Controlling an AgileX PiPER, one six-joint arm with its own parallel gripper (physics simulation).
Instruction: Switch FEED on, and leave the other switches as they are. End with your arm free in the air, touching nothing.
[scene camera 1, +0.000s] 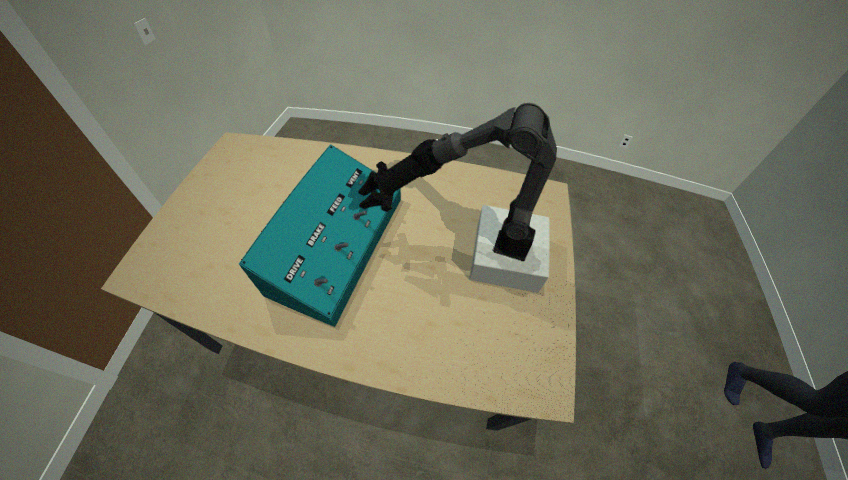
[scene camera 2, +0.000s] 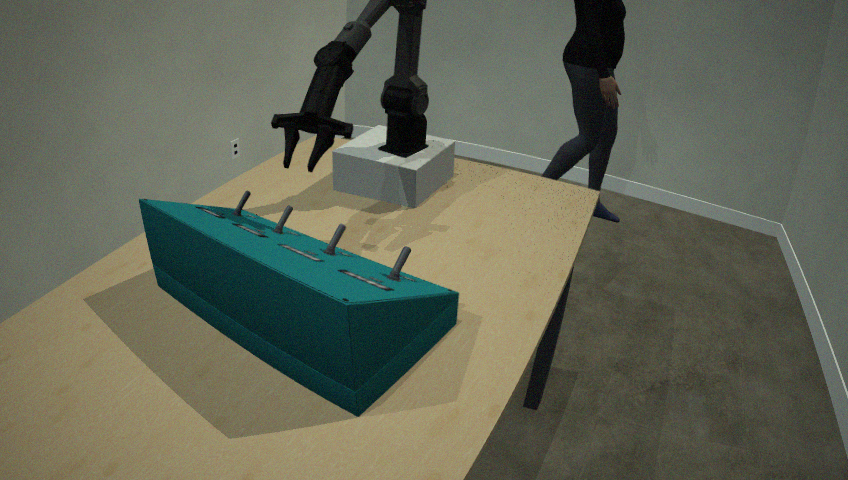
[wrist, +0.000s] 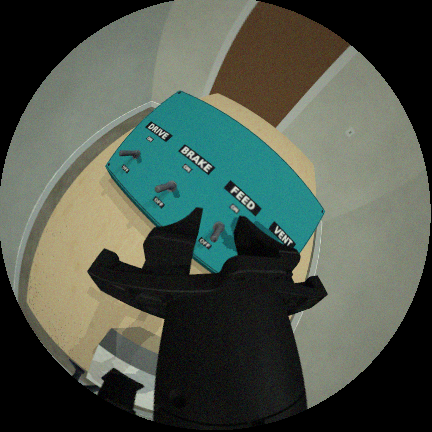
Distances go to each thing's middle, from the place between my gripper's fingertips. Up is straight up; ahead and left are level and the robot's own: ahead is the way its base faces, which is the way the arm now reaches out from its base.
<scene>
I see the teal switch box (scene camera 2: 347, 328) 110 mm ahead of my hand, 40 mm to the left of it and 120 mm below it.
</scene>
